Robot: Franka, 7 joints.
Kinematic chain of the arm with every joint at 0, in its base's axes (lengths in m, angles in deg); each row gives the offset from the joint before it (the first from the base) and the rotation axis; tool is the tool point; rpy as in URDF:
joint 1: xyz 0 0 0.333 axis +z
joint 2: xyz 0 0 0 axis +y
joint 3: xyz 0 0 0.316 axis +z
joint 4: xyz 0.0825 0 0 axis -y
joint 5: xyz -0.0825 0 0.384 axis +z
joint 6: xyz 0 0 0 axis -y
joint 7: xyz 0.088 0 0 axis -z
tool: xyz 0 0 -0.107 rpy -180 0 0
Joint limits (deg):
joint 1: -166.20..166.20
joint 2: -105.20..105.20
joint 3: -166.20..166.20
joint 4: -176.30..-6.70
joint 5: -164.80..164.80
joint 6: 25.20..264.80
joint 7: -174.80..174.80
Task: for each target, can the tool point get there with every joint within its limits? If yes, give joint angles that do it. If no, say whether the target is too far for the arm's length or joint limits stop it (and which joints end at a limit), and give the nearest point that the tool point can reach.
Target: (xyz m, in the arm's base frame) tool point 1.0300 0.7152 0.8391
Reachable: no: too far | nearest point 0.6535 0.4537 0.6541 | short by 0.494 m
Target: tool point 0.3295 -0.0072 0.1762
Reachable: yes | joints -55.48 2.16 54.58 -160.46 -72.52 137.65 -139.10
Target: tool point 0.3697 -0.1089 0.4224
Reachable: yes | joints 118.99 43.96 -134.75 -156.46 -34.37 145.07 88.57
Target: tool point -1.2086 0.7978 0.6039
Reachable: no: too far | nearest point -0.7038 0.4646 0.4907 | short by 0.615 m
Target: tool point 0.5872 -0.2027 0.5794
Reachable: yes | joints 130.40 -27.34 -124.91 -91.39 -122.95 48.90 47.24
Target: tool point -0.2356 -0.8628 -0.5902
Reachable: no: too far | nearest point -0.1623 -0.5943 -0.2437 | short by 0.444 m
